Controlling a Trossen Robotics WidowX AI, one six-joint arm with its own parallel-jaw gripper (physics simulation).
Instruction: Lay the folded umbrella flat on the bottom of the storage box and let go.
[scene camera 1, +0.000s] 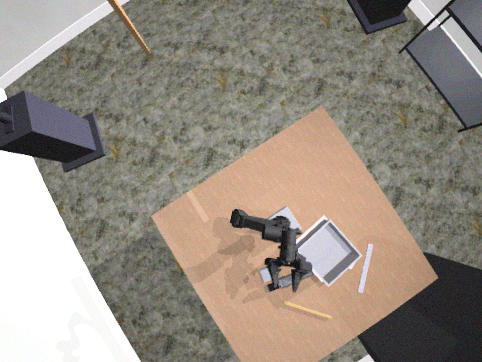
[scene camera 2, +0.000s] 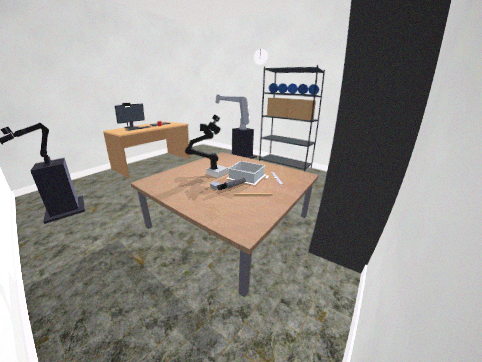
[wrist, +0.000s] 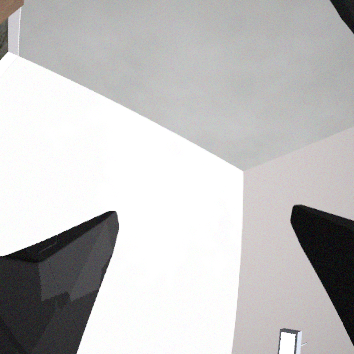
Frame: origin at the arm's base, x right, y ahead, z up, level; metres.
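Seen in the pictures: gripper, between the fingertips: (scene camera 1: 284, 289) (scene camera 2: 212, 122) (wrist: 206, 217); arm's base, origin of its link: (scene camera 1: 278, 222) (scene camera 2: 213, 168).
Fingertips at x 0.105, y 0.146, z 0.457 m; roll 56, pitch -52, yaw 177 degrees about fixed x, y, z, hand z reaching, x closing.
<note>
Pixels of each thing's top centre, then the offset from my fingertips to it. Level surfaces: height alone.
- folded umbrella, centre of its top: (scene camera 1: 291, 281) (scene camera 2: 232, 180) dx -0.050, dy +0.196, dz -0.455 m
- storage box, centre of its top: (scene camera 1: 329, 253) (scene camera 2: 247, 166) dx -0.305, dy +0.109, dz -0.417 m
- small pale block, centre of its top: (scene camera 1: 267, 274) (scene camera 2: 215, 183) dx +0.062, dy +0.119, dz -0.478 m
- wooden stick, centre of its top: (scene camera 1: 307, 310) (scene camera 2: 253, 193) dx -0.083, dy +0.415, dz -0.502 m
- white bar, centre of its top: (scene camera 1: 365, 268) (scene camera 2: 276, 177) dx -0.503, dy +0.316, dz -0.511 m
- table, height of its surface: dz -0.514 m
The folded umbrella (scene camera 1: 287, 281) (scene camera 2: 234, 184), dark grey with a black end, lies on the table beside the storage box. The storage box (scene camera 1: 343, 270) (scene camera 2: 253, 176) is light grey and open-topped; no umbrella shows inside it. My gripper (scene camera 1: 284, 289) (scene camera 2: 210, 129) (wrist: 206, 217) is open and empty, its fingers wide apart. It is raised high above the table in scene camera 2. From above, its fingers overlap part of the umbrella. In the wrist view neither the umbrella nor the box shows; walls show between the fingers.
A small pale block (scene camera 1: 265, 274) (scene camera 2: 215, 185) is by the umbrella's black end. A wooden stick (scene camera 1: 307, 310) (scene camera 2: 253, 194) and a white bar (scene camera 1: 365, 268) (scene camera 2: 277, 178) lie on the table (scene camera 1: 325, 150) (scene camera 2: 175, 192). A white sheet shows under the box.
</note>
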